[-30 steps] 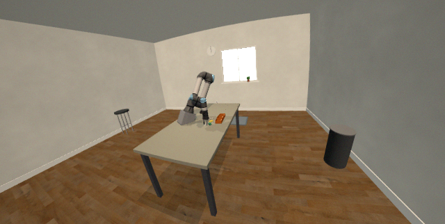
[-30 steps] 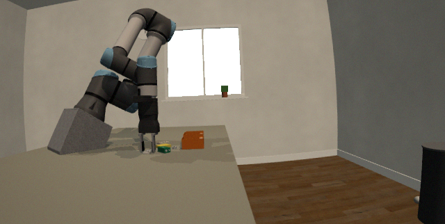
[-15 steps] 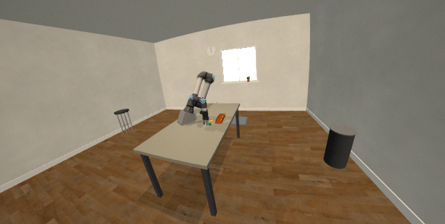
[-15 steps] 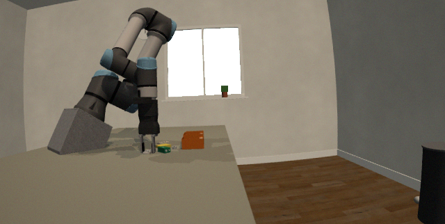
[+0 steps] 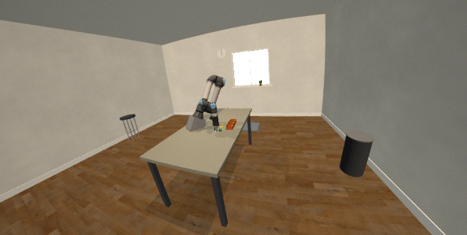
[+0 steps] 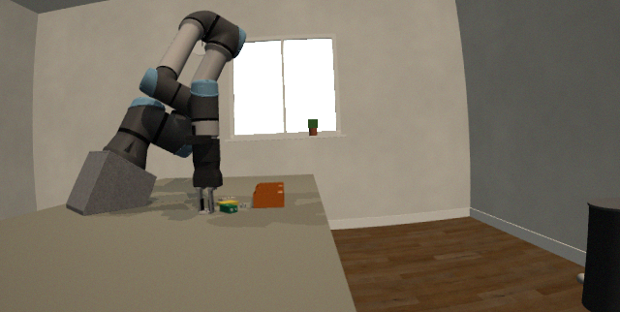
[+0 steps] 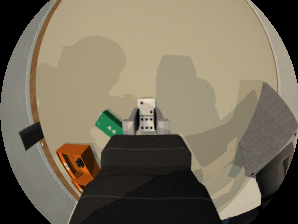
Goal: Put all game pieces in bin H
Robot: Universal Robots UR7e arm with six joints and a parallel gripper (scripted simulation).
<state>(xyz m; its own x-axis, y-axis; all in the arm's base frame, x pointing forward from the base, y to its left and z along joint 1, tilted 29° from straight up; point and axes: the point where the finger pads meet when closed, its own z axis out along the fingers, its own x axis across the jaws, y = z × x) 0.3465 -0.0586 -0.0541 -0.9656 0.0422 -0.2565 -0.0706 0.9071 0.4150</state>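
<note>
The dark piece is 14 cm ahead of my hand and 12 cm to the left of it. Round my hand: grey thing: 7 cm ahead, 8 cm to the left, 2 cm below; white domino: 1 cm below; green block: 6 cm ahead, 1 cm to the left, 1 cm below.
</note>
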